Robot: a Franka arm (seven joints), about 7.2 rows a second.
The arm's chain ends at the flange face. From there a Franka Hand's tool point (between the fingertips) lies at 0.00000 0.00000 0.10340 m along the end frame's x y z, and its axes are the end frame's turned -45 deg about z.
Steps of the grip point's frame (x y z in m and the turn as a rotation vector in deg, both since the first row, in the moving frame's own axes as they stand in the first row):
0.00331, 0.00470, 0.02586, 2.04, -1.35, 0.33
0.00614, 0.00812, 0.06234, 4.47, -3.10, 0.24
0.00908, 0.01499, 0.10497, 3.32, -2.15, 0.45
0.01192, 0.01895, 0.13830, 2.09, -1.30, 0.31
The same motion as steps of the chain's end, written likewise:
0.00999, 0.00188, 0.02595, 0.49, -2.40, 0.33
0.01973, 0.00317, 0.06281, 0.97, -5.35, 0.24
0.02399, 0.00570, 0.10522, 0.83, -3.87, 0.45
0.02615, 0.00599, 0.13840, 0.56, -2.40, 0.31

